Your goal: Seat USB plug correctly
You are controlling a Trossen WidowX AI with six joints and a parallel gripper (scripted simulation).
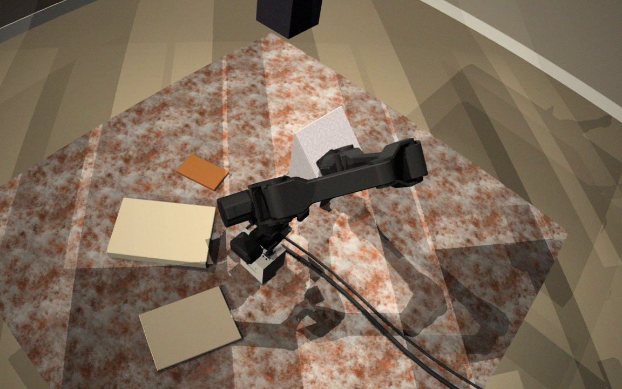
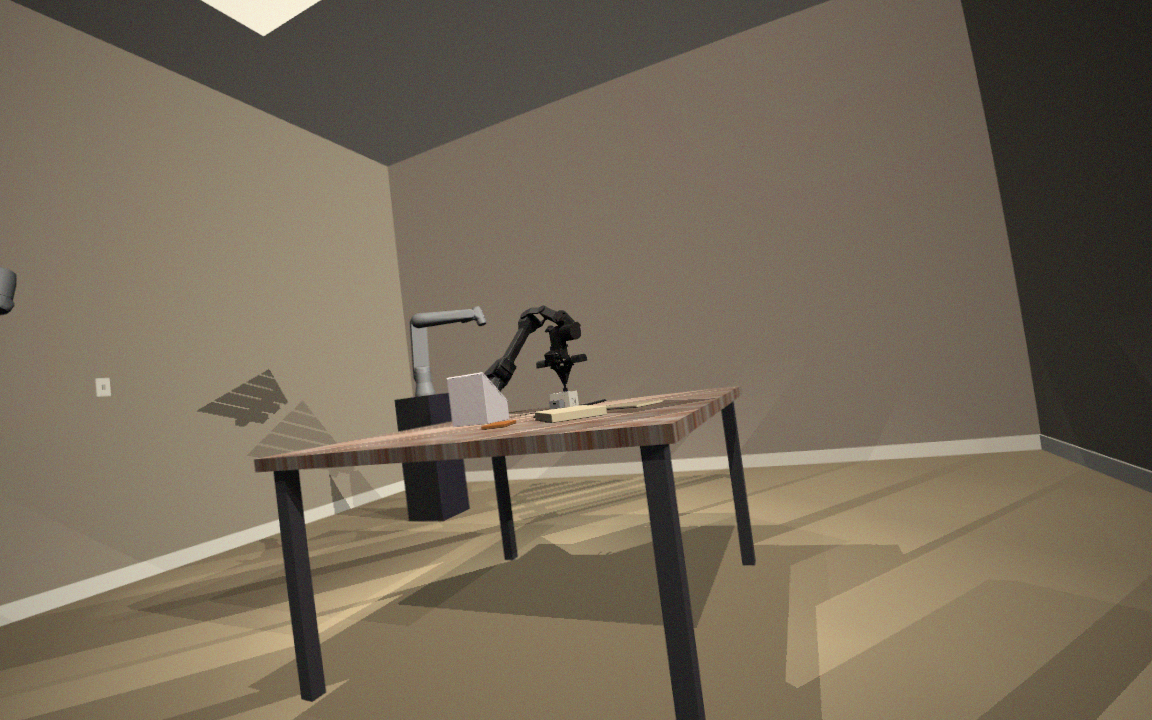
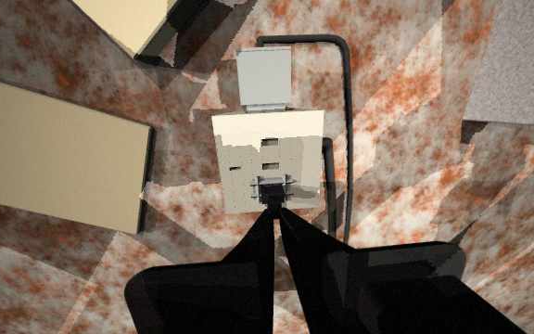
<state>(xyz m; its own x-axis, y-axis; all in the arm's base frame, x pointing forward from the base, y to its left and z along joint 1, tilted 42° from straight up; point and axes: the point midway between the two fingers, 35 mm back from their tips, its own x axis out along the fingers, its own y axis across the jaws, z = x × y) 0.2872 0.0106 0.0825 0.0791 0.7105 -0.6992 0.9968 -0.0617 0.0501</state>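
My gripper tip is now 20 mm above the black USB plug. Round my gripper tip: orange tile: 340 mm to the right, 100 mm below, 80 mm behind; then thick beige slab: 260 mm to the right, 120 mm ahead, 90 mm below; then thin beige plate: 240 mm ahead, 100 mm below, 20 mm to the right.
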